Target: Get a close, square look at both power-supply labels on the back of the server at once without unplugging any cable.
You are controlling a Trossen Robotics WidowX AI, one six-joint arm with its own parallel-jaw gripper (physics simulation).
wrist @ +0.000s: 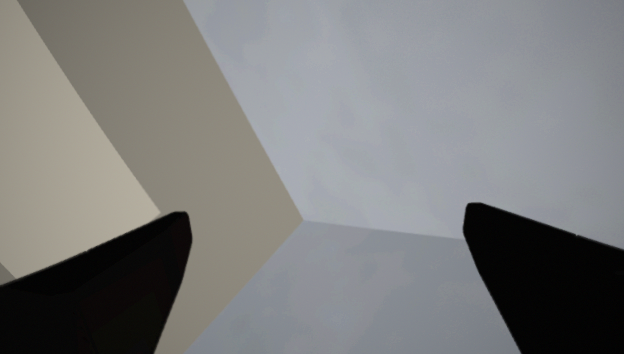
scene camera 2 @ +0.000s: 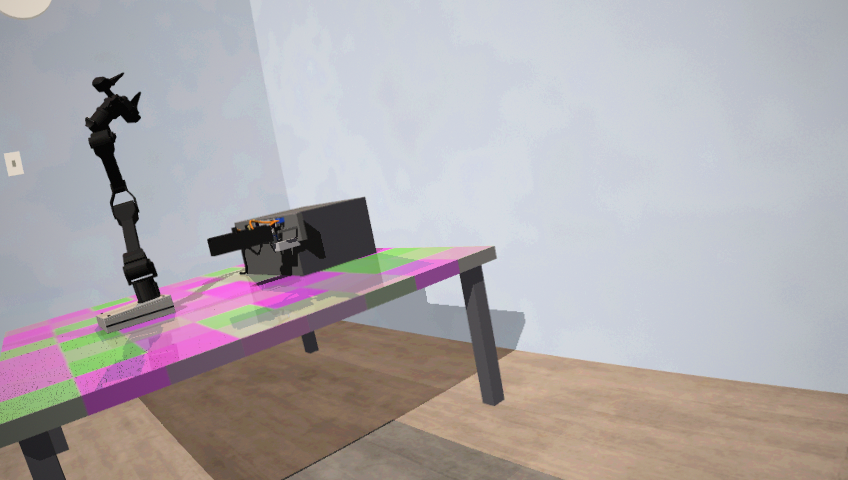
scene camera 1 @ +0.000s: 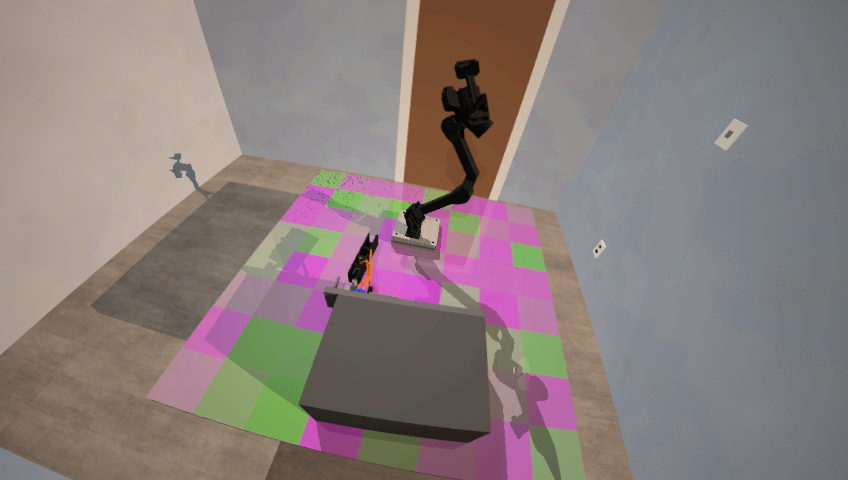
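Seen in the pictures: gripper, between the fingertips: (wrist: 328, 222) (scene camera 2: 131, 82) (scene camera 1: 480, 77); arm's base, origin of its link: (scene camera 2: 149, 299) (scene camera 1: 413, 233).
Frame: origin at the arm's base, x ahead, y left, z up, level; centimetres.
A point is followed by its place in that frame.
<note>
The server (scene camera 1: 404, 362) {x 63.5, y 8.7, z 15.9 cm} (scene camera 2: 339, 234) {x 64.1, y -13.6, z 5.2 cm} is a dark grey box on the table. A long black bar-like part (scene camera 1: 361, 261) {x 29.9, y -14.0, z 9.7 cm} (scene camera 2: 230, 242) {x 25.1, y -14.9, z 11.8 cm} sticks out from its rear side, toward the arm's base. Orange cables (scene camera 1: 370, 261) {x 31.9, y -9.9, z 13.3 cm} (scene camera 2: 259, 223) run along it, with a blue piece at the server end. The power-supply labels cannot be made out in either scene view, and the server does not show in the wrist view. My gripper (scene camera 1: 477, 95) (scene camera 2: 131, 83) {x 12.2, y 12.9, z 69.9 cm} (wrist: 328, 222) {x 12.2, y 12.9, z 69.9 cm} is open and empty, raised high above the arm's base and well away from the server.
The arm's pale base (scene camera 1: 415, 240) {x 4.3, y 1.9, z 0.0 cm} (scene camera 2: 136, 313) {x -6.1, y -9.1, z -1.7 cm} stands on the pink and green checkered table (scene camera 1: 279, 356) {x 64.0, y -31.3, z -4.8 cm} (scene camera 2: 380, 297) {x 41.9, y -64.2, z -7.0 cm}, near the black bar. A brown door (scene camera 1: 434, 35) is behind the arm. The wrist view shows walls (wrist: 400, 100) and a beige surface meeting at a corner.
</note>
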